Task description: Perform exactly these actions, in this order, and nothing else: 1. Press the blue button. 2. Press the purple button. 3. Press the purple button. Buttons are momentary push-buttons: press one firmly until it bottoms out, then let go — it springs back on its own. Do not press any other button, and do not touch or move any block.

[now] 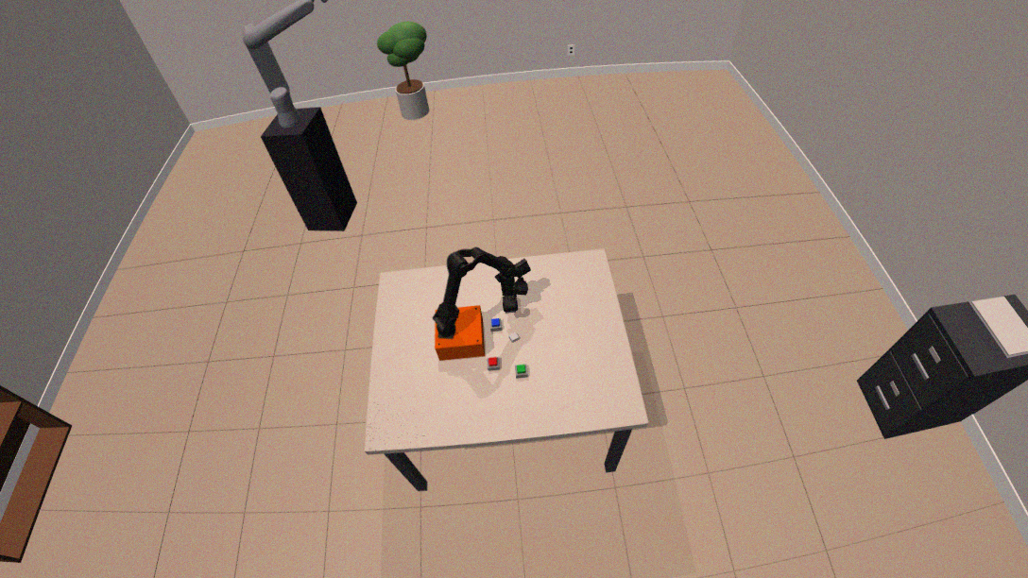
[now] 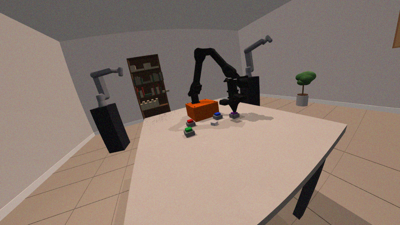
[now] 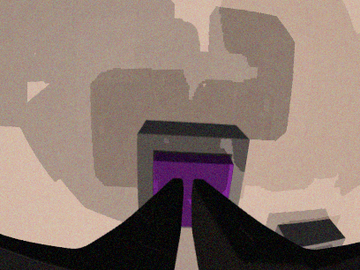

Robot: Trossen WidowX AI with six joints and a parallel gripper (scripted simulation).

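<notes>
My gripper tip is now 1 cm above the purple button. Round my gripper tip: red button: 29 cm to the right, 4 cm behind; then blue button: 10 cm to the right, 5 cm behind; then small white block: 16 cm to the right, 3 cm ahead, 2 cm below.
</notes>
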